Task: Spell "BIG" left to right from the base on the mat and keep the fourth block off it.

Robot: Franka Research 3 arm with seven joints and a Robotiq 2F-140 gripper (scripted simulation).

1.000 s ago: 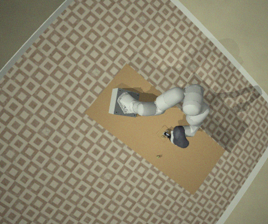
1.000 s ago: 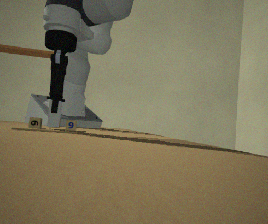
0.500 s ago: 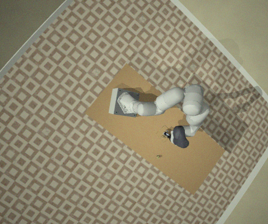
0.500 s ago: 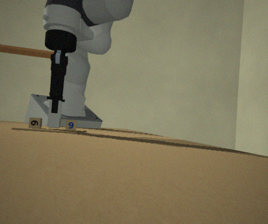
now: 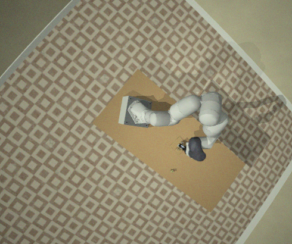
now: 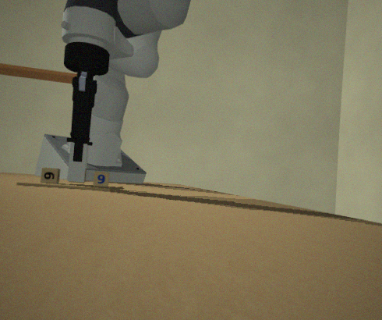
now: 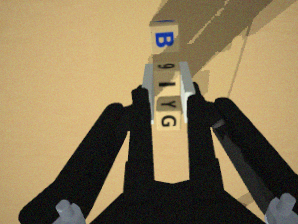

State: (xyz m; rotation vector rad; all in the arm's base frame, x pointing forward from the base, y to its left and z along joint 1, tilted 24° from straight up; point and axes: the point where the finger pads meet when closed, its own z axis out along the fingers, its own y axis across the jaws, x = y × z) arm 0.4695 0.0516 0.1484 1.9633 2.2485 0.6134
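The thin mat is 40 mm below my hand.
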